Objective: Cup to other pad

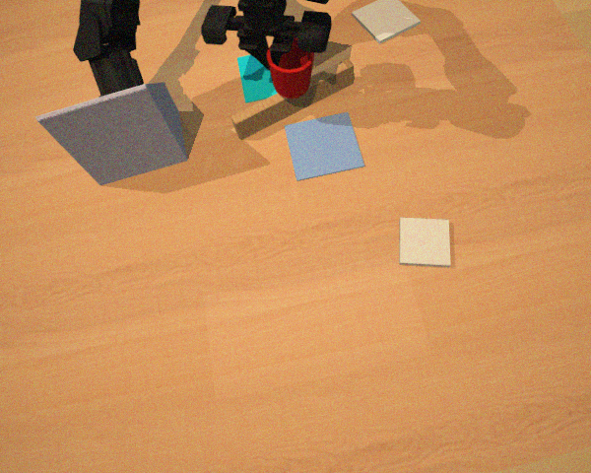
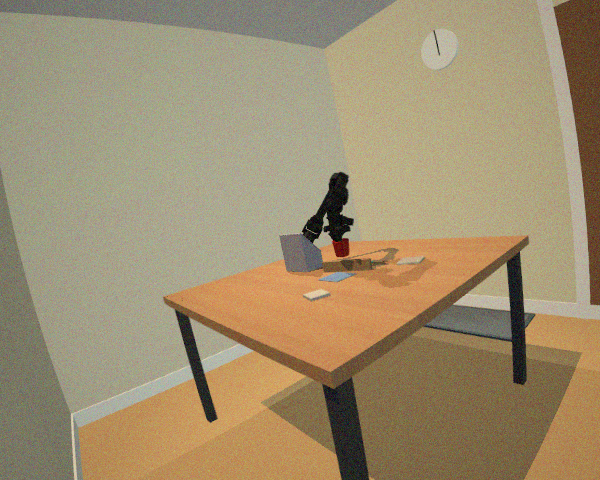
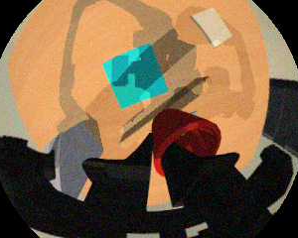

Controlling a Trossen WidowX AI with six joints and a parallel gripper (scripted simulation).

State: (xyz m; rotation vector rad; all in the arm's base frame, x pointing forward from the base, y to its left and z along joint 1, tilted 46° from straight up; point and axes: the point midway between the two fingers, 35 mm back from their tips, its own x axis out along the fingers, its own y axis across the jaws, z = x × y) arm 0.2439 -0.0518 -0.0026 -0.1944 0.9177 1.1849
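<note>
Now: gripper tip 4 cm short of the orange marble, 1 cm to the left of it and 2 cm above it. Round my gripper tip: low wooden bar: 3 cm ahead, 1 cm to the right, 9 cm below; red cup: 3 cm ahead, 2 cm to the right; cyan pad: 1 cm ahead, 9 cm to the left, 12 cm below.
</note>
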